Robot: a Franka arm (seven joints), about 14 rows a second.
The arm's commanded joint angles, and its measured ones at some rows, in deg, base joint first. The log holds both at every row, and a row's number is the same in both.
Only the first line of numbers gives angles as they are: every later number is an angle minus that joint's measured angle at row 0.
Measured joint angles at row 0:
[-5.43 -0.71 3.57 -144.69 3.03 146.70 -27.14]
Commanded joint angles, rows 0 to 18:
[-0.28 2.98 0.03 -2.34 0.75 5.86 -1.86]
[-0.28 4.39 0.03 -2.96 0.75 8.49 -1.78]
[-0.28 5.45 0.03 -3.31 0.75 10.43 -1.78]
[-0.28 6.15 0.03 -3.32 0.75 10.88 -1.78]
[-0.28 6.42 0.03 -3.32 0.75 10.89 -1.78]
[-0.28 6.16 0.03 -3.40 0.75 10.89 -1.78]
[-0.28 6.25 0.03 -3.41 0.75 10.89 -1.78]
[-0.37 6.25 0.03 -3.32 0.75 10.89 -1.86]
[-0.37 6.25 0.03 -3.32 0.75 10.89 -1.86]
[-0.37 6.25 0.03 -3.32 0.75 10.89 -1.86]
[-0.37 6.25 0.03 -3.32 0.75 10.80 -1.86]
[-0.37 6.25 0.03 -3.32 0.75 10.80 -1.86]
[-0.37 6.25 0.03 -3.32 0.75 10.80 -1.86]
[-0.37 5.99 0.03 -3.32 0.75 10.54 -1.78]
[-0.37 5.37 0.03 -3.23 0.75 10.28 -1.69]
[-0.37 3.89 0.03 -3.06 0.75 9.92 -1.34]
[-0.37 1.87 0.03 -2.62 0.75 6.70 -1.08]
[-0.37 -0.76 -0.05 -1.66 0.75 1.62 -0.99]
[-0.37 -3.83 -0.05 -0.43 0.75 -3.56 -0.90]
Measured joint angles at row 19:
[-0.10 3.37 -0.07 -1.45 0.01 4.76 -0.54]
